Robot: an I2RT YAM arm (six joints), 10 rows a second.
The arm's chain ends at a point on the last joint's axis. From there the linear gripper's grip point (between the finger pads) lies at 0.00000 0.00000 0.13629 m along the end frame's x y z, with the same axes.
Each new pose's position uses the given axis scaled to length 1; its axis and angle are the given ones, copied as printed.
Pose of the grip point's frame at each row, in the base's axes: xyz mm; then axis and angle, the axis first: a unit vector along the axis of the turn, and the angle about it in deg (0 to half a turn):
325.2 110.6 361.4 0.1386 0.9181 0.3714 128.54
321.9 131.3 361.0 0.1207 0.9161 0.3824 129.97
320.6 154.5 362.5 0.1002 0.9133 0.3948 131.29
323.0 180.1 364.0 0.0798 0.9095 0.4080 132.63
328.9 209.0 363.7 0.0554 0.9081 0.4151 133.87
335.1 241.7 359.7 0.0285 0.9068 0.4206 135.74
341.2 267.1 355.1 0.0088 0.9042 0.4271 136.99
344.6 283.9 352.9 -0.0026 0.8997 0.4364 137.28
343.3 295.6 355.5 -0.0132 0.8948 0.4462 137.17
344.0 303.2 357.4 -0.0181 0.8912 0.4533 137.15
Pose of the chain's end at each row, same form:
215.9 50.0 415.8 0.1386 0.9181 0.3714 128.54
215.9 65.5 415.8 0.1207 0.9161 0.3824 129.97
218.1 83.2 417.2 0.1002 0.9133 0.3948 131.29
224.4 103.3 418.3 0.0798 0.9095 0.4080 132.63
234.4 127.5 418.4 0.0554 0.9081 0.4151 133.87
246.0 155.2 415.9 0.0285 0.9068 0.4206 135.74
256.3 176.8 411.7 0.0088 0.9042 0.4271 136.99
261.7 190.8 408.0 -0.0026 0.8997 0.4364 137.28
261.8 200.0 408.4 -0.0132 0.8948 0.4462 137.17
263.3 206.1 408.8 -0.0181 0.8912 0.4533 137.15

